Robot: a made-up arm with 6 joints.
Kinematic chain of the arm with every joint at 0, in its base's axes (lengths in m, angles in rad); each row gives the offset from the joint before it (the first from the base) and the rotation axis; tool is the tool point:
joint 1: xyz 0 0 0.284 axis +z
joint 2: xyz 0 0 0 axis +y
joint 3: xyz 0 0 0.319 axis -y
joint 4: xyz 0 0 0 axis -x
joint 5: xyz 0.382 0 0 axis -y
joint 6: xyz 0 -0.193 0 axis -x
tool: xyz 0 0 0
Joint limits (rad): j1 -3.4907..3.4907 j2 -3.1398..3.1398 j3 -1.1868..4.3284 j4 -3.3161..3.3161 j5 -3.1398..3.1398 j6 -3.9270..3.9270
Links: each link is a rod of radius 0.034 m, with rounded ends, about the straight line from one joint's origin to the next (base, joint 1, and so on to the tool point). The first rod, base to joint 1, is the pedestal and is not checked.
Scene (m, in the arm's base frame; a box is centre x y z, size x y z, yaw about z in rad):
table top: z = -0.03
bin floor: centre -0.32 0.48 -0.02 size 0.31 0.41 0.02 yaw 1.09
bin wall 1: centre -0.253 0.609 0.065 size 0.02 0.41 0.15 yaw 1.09
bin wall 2: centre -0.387 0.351 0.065 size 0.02 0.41 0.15 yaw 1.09
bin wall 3: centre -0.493 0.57 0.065 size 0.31 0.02 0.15 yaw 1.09
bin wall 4: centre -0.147 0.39 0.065 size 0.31 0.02 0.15 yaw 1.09
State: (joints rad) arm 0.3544 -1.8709 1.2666 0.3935 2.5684 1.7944
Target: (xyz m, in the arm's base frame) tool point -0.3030 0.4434 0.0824
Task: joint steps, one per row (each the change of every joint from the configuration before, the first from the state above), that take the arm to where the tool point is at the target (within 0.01 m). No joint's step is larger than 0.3 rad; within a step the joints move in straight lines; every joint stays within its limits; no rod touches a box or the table.
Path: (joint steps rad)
1: -0.2495 0.1911 0.2399 0.1140 0.0000 0.0000
2: -0.2494 0.1911 0.2398 0.1140 0.0000 0.0000
3: -0.2495 0.1911 0.2399 0.1140 0.0000 0.0000
4: -0.2494 0.1911 0.2399 0.1140 0.0000 0.0000
5: -0.2495 0.1911 0.2399 0.1140 0.0000 0.0000
6: -0.2494 0.1911 0.2398 0.1140 0.0000 0.0000
7: -0.0016 -0.1978 -0.0736 -0.0049 0.0000 0.0000
8: -0.0016 -0.1977 -0.0736 -0.0048 0.0000 0.0000

